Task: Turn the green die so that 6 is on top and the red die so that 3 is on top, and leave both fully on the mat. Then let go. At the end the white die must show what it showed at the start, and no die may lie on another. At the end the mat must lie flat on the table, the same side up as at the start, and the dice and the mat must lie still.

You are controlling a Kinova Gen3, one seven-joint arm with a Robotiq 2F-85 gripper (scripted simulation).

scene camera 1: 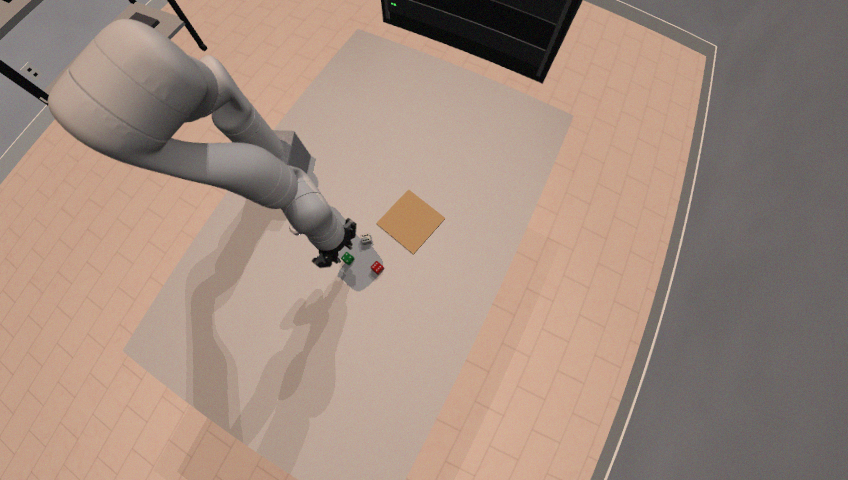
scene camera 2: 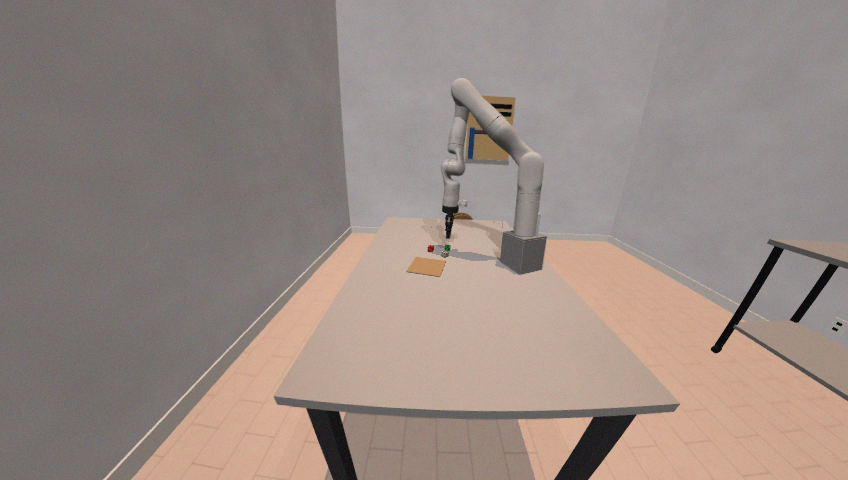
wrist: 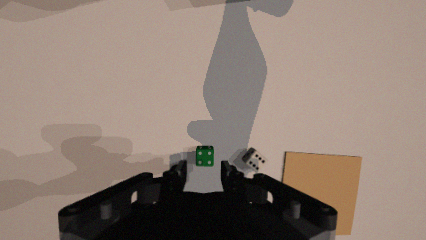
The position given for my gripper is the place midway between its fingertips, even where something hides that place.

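Observation:
There is my gripper (wrist: pixel 203 169). And I can see a tan mat (scene camera 1: pixel 410 221), which is visible at (wrist: pixel 333 179) too.

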